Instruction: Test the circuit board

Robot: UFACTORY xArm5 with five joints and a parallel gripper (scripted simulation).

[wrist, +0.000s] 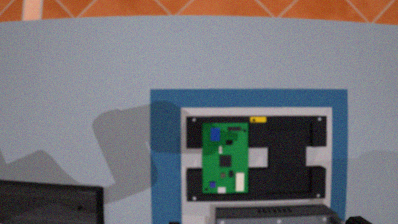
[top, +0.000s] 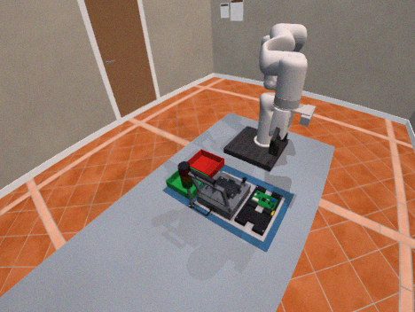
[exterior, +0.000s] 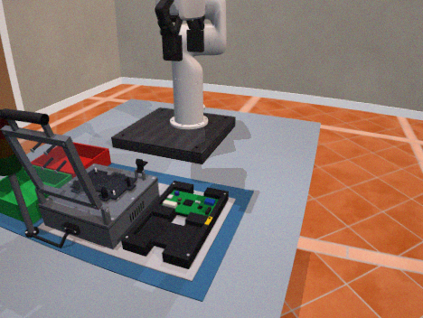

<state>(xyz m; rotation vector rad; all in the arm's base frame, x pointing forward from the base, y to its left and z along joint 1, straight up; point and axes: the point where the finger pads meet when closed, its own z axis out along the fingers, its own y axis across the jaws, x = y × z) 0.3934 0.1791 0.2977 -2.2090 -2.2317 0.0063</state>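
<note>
My gripper is now 310 mm above the green circuit board. The rest, counted from my hand: red bin: 370 mm to the right, 320 mm below, 40 mm behind; then black catch: 240 mm below, 110 mm to the right; then clear lid: 190 mm ahead, 170 mm to the right, 150 mm below.
</note>
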